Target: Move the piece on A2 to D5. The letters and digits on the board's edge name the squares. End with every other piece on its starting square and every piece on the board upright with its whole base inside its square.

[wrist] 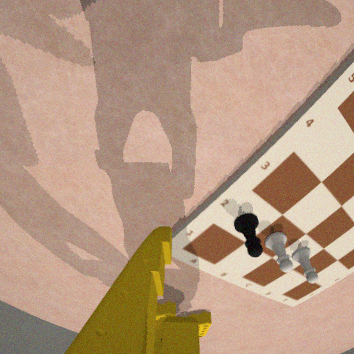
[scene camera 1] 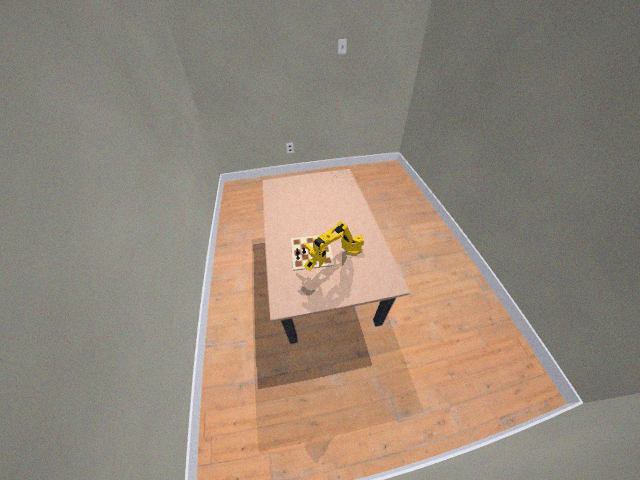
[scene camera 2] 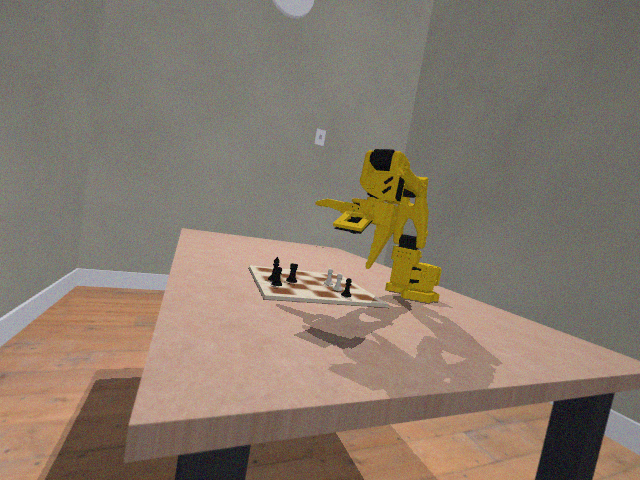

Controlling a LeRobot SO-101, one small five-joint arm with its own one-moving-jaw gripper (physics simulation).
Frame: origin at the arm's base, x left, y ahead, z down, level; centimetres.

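Seen in the pictures: end effector, tool point: [wrist: 170, 240] [scene camera 1: 319, 265] [scene camera 2: 366, 265]; arm's base, origin of the base link: [wrist: 179, 313] [scene camera 1: 349, 248] [scene camera 2: 403, 294].
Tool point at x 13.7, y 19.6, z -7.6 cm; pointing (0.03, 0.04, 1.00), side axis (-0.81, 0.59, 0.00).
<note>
Pixels of each thing's top centre, then the offset from my tool point to it. Level surfaces: height alone.
- board, middle of its top: [wrist: 331, 228] [scene camera 2: 311, 282] [scene camera 1: 311, 250] dx -15.6, dy +1.6, dz +7.0 cm
- tall black piece, middle of its top: [scene camera 2: 277, 256] dx -15.7, dy +9.3, dz +2.7 cm
- black rook-like piece, middle of its top: [scene camera 2: 294, 264] dx -15.5, dy +5.8, dz +3.7 cm
- pink table, its level: dz +7.6 cm
My gripper [scene camera 1: 312, 254] [scene camera 2: 343, 235] [wrist: 164, 235] is wide open and empty, held above the board's near side; one jaw shows in the wrist view. A black piece [scene camera 2: 347, 288] [wrist: 246, 223] stands upright on A2 of the board [scene camera 1: 293, 267] [scene camera 2: 325, 301] [wrist: 287, 140], apart from the jaw, which lies to its left in the wrist view. D5 is outside the wrist view; in scene camera 2 it lies around the tall black piece [scene camera 2: 276, 263] and is hard to make out.
Two white pieces [scene camera 2: 329, 277] [wrist: 276, 241] stand upright close behind the A2 piece. A black rook-like piece [scene camera 2: 293, 272] and another black piece [scene camera 2: 277, 277] stand near the tall one at the 5 end. The board lies on the pink table [scene camera 1: 310, 206] [scene camera 2: 217, 361].
</note>
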